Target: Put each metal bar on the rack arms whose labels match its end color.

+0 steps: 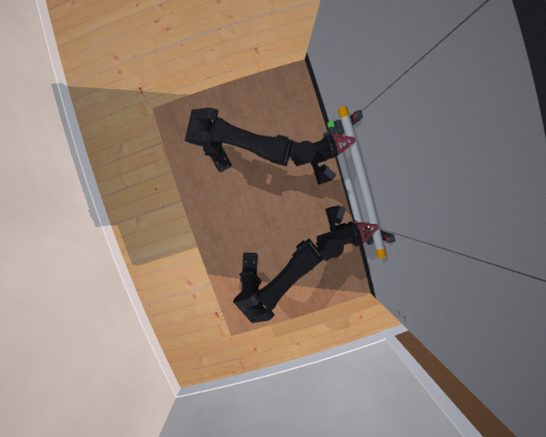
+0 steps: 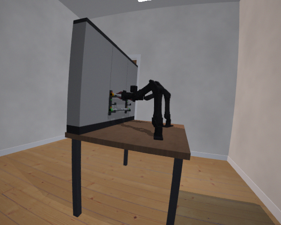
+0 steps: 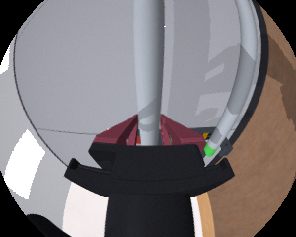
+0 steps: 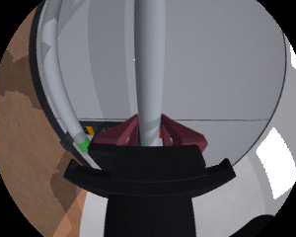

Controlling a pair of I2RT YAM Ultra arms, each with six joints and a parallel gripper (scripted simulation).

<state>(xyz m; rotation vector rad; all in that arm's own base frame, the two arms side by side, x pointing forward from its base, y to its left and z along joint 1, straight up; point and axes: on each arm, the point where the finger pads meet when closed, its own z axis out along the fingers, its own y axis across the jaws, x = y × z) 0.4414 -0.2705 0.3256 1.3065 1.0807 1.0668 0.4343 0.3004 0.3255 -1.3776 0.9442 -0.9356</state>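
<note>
My left gripper is now 10 mm short of the metal bar and 150 mm to the left of it. The rest, counted from my left hand: green-ended bar: 10 mm ahead, 140 mm to the right, 150 mm below; then grey wall panel: 110 mm ahead, 120 mm to the right, 100 mm above.
My right gripper is now 150 mm to the right of the metal bar. From my right hand the other things lie so: green-ended bar: 160 mm to the left, 150 mm below; grey wall panel: 100 mm ahead, 170 mm to the left, 100 mm above.
</note>
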